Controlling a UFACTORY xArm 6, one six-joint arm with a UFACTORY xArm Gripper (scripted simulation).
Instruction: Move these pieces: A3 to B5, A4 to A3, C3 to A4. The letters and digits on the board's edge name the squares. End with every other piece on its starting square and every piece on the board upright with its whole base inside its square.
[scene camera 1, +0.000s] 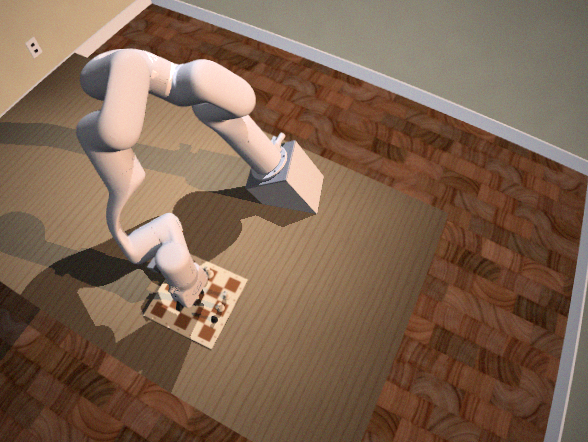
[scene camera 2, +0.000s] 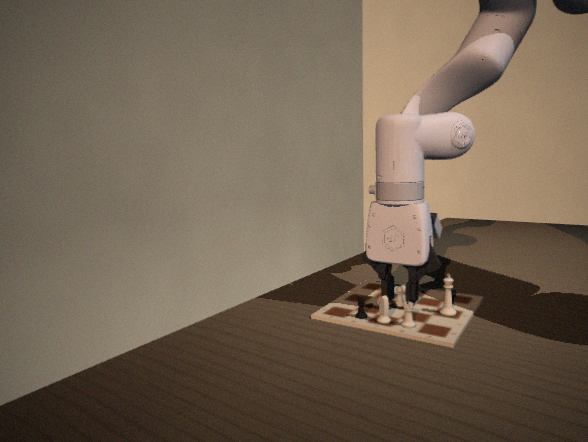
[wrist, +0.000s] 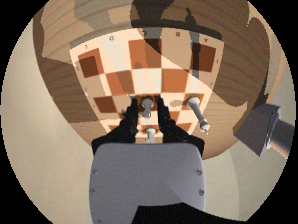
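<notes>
The gripper (scene camera 1: 195, 297), (scene camera 2: 399, 302), (wrist: 147, 104) shares the scene with a chessboard, and the chessboard (scene camera 1: 195, 323), (scene camera 2: 431, 327), (wrist: 154, 62) is visible from the same cameras as the gripper.
</notes>
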